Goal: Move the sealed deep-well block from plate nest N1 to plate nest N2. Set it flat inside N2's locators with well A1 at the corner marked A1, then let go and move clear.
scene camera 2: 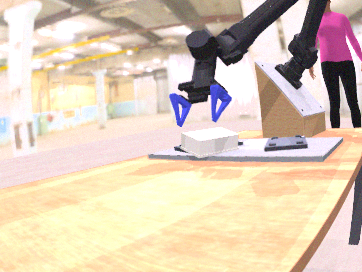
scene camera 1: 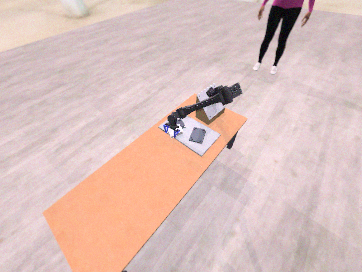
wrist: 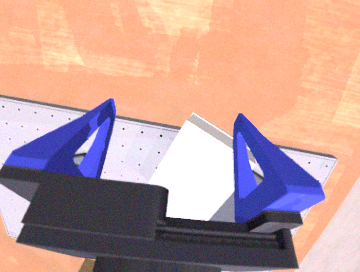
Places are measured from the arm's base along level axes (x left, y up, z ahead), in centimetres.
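Pixels of known places: gripper, between the fingertips: (scene camera 2: 196, 123) (scene camera 1: 170, 135) (wrist: 176, 111); arm's base, origin of its link: (scene camera 2: 288, 77) (scene camera 1: 211, 94).
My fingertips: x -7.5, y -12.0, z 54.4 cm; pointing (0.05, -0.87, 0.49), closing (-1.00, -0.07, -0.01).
Note:
For each thing: its top centre in the pictures, then the offset to it from my fingertips. "spot": a spot on its surface instead. Level surfaces: height alone.
- sealed deep-well block, centre of its top: (wrist: 192, 191) (scene camera 2: 209, 130) (scene camera 1: 174, 129) dx -2.5, dy -2.5, dz -9.5 cm
- dark nest N1, a spot on its surface: (scene camera 2: 240, 143) spot: dx +0.6, dy -7.6, dz -20.2 cm
- pale perforated board, centre of its top: (wrist: 135, 210) (scene camera 2: 254, 145) (scene camera 1: 188, 130) dx +5.5, dy -8.2, dz -19.5 cm
- orange table, height of its surface: dy -9.5 cm
The sealed deep-well block (scene camera 2: 210, 142) (wrist: 192, 172) is a white box on the dark nest N1 (scene camera 2: 240, 143), with a corner jutting toward scene camera 2. I cannot read its A1 mark. The other dark nest, N2 (scene camera 1: 198, 135) (scene camera 2: 286, 144), holds nothing; its labels are not readable. My gripper (scene camera 1: 170, 132) (scene camera 2: 198, 123) (wrist: 176, 111) is open and empty, its blue fingertips above the block and apart from it. In the wrist view the block lies toward the right finger, turned relative to the finger line, and its lower part is hidden by the gripper body.
Both nests are on a pale perforated board (scene camera 1: 212, 136) (scene camera 2: 322, 148) (wrist: 135, 146) on the orange table (scene camera 1: 120, 190) (scene camera 2: 150, 215). A wedge-shaped wooden stand (scene camera 1: 204, 115) (scene camera 2: 277, 112) bears the arm's base behind the board. A person (scene camera 1: 281, 32) (scene camera 2: 340, 45) stands beyond the table.

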